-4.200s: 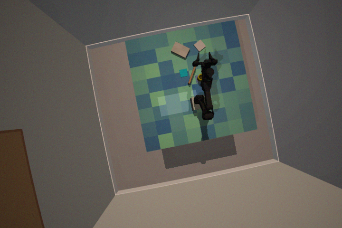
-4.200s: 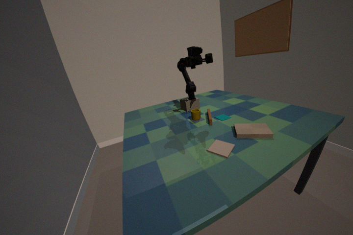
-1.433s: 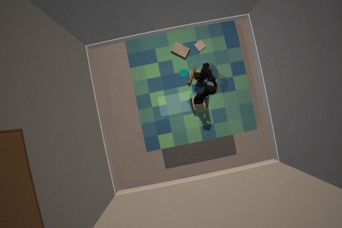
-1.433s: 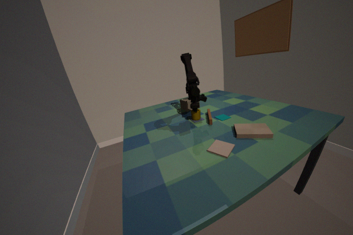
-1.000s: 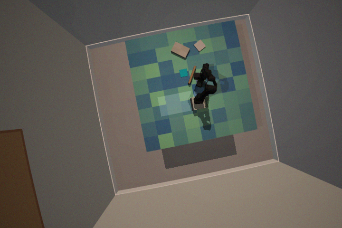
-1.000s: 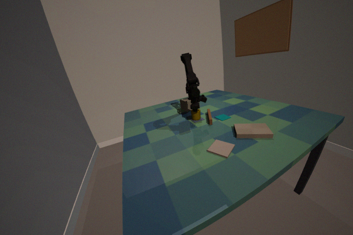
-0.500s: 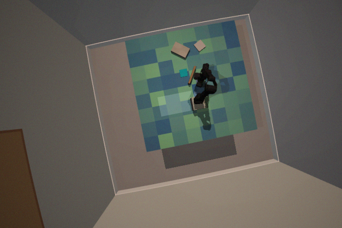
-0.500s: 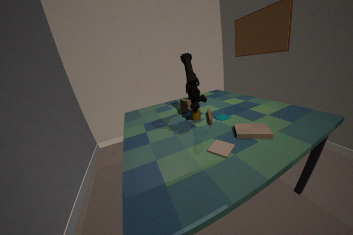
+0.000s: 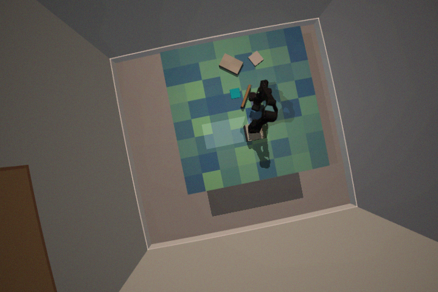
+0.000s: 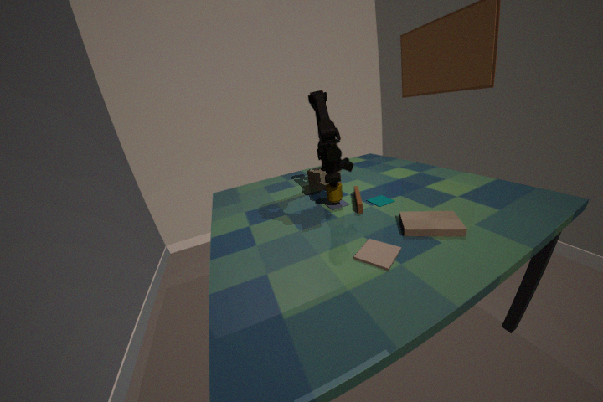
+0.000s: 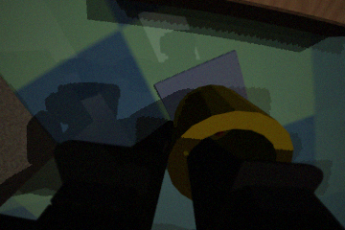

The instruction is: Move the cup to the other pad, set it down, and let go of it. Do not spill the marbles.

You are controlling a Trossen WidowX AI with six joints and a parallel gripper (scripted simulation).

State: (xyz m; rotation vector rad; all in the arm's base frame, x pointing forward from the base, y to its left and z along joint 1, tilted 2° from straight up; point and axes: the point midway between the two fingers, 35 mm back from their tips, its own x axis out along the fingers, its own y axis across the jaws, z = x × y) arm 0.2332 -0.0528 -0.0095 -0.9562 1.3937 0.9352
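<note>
The teal pad is 10 cm ahead of my gripper tip, 17 cm to the left of it and 6 cm below it. Also, from my gripper tip: yellow cup (2 cm ahead, 1 cm to the right); brown upright bar (6 cm ahead, 8 cm to the left, 4 cm below); greyish-blue pad (3 cm ahead, 1 cm to the right, 6 cm below).
</note>
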